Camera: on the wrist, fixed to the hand. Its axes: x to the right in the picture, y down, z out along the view.
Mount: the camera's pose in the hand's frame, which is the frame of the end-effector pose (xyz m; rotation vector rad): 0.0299 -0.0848 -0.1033 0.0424 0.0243 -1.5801
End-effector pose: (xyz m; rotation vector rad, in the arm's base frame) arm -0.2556 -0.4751 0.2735 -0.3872 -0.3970 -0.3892
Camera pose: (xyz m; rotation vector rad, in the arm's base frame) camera -0.2365 -0.6008 0.2227 0.0590 -0.6322 -1.9130
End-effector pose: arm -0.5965 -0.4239 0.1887 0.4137 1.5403 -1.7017
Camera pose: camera -0.7039 -0.3404 0.2044 0.8392 -1.4867 2.1177
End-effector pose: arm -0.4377 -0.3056 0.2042 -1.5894 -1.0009 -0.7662
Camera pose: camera -0.4988 -0.3917 0.2914 -0.4480 -2.1919 -1.7135
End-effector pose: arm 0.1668 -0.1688 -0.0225 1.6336 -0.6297 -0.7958
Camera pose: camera 0.2649 -0.1110 -0.0987 1.9967 0.8776 -1.8159
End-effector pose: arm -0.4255 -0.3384 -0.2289 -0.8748 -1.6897 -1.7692
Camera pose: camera -0.5183 -0.4336 -0.2615 -0.6192 1.8400 1.7400
